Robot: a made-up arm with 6 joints.
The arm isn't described. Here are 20 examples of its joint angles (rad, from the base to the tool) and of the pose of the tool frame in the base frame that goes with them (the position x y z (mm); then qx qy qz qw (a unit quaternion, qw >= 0)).
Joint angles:
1: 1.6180 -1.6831 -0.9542 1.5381 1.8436 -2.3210
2: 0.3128 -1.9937 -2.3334 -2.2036 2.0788 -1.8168
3: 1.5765 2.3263 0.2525 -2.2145 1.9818 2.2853
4: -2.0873 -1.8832 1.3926 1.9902 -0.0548 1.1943
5: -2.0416 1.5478 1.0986 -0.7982 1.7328 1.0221
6: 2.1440 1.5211 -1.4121 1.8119 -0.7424 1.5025
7: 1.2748 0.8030 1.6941 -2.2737 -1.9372 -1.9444
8: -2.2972 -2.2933 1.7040 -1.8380 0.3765 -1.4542
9: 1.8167 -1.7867 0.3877 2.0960 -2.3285 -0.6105
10: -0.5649 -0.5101 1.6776 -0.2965 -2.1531 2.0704
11: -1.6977 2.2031 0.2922 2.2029 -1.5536 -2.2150
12: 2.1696 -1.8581 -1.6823 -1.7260 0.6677 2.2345
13: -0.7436 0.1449 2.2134 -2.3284 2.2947 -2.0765
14: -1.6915 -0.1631 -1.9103 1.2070 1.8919 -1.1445
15: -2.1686 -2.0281 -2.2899 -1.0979 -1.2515 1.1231
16: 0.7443 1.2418 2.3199 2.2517 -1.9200 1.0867
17: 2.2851 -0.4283 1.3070 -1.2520 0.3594 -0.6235
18: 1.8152 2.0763 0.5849 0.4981 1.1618 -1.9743
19: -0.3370 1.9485 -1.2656 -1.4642 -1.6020 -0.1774
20: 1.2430 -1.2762 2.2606 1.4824 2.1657 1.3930
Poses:
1: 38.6 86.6 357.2 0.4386 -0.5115 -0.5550 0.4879
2: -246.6 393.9 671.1 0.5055 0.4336 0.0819 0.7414
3: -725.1 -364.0 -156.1 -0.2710 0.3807 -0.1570 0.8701
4: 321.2 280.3 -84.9 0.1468 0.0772 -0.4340 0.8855
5: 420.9 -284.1 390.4 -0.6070 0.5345 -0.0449 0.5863
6: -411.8 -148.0 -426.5 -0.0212 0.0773 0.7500 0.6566
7: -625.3 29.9 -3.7 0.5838 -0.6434 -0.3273 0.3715
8: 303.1 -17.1 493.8 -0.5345 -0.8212 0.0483 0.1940
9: 274.2 50.8 -55.3 -0.6029 0.7263 0.3093 0.1153
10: -604.0 -6.8 244.1 0.1726 0.3022 0.7126 0.6092
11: 302.3 -174.4 310.9 0.3014 -0.1274 0.5287 0.7832
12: -75.2 42.7 51.7 -0.6466 -0.5307 0.2161 0.5036
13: -47.3 1.0 936.9 0.8580 -0.3610 -0.0409 0.3630
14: 337.2 14.5 87.1 -0.2738 0.8086 -0.5193 0.0385
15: 1006.7 143.3 -58.0 -0.4201 -0.5281 0.4148 0.6104
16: -100.8 -582.3 -148.1 -0.4210 -0.0366 0.3289 0.8445
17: 6.5 419.6 -0.4 -0.4397 -0.7222 0.5330 0.0324
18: -496.2 -87.8 -278.2 0.2737 -0.1321 0.9430 0.1354
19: 523.3 80.6 22.0 0.5975 -0.4585 -0.5924 0.2861
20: -605.5 133.0 -445.5 0.1117 0.0230 -0.5837 0.8039
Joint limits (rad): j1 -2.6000..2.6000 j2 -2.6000..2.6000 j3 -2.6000..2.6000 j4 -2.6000..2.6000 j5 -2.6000..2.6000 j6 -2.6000..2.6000
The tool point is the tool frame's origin. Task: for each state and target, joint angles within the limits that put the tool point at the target. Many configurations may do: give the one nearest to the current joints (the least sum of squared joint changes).
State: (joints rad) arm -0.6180 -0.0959 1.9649 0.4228 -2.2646 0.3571
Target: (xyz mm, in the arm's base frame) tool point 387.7 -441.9 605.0
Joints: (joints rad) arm -1.5963 -0.1999 2.5863 0.5613 -2.2397 -0.2983
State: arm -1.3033 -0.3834 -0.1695 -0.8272 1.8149 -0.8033
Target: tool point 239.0 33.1 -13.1
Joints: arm -1.7865 -0.4142 -0.4960 -0.8199 1.4043 -0.9887
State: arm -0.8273 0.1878 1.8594 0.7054 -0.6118 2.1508
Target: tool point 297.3 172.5 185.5
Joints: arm -1.3693 0.2812 2.1311 0.4799 -0.2872 2.0808
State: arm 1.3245 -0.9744 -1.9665 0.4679 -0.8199 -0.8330
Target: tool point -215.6 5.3 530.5
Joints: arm 1.3874 -0.9957 -1.9206 1.0791 -1.0434 -0.9184
